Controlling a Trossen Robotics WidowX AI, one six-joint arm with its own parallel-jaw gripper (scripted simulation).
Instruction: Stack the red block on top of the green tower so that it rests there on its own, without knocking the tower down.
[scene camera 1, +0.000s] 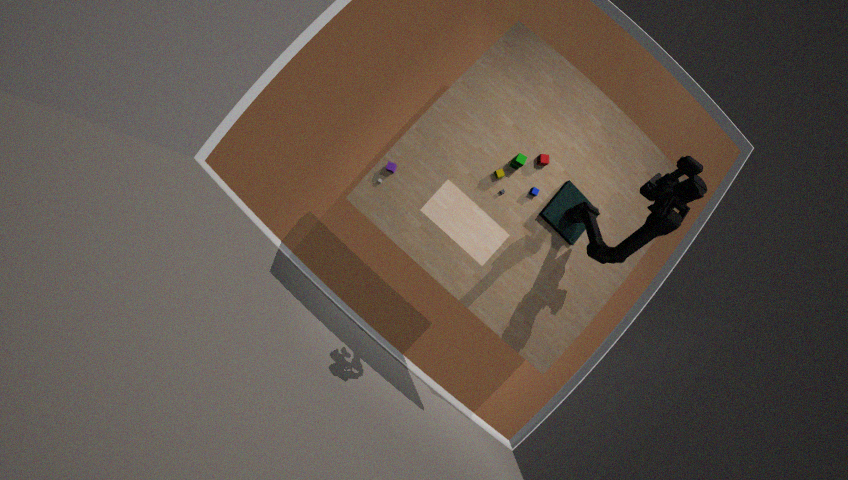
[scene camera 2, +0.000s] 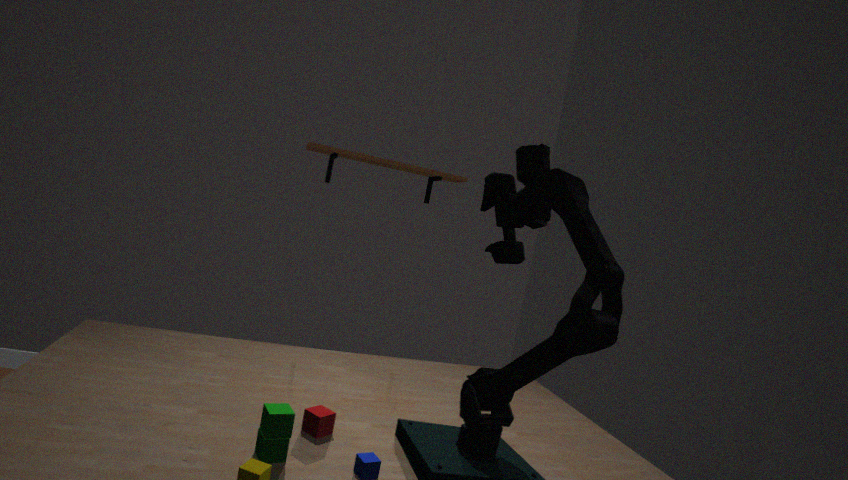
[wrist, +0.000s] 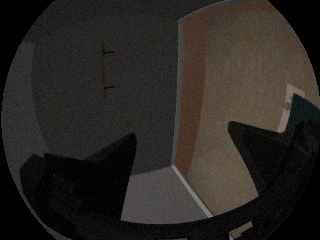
Observation:
The gripper (scene camera 2: 484, 230) is open, holding nothing.
The gripper is seen too in scene camera 1 (scene camera 1: 671, 165) and in the wrist view (wrist: 184, 132).

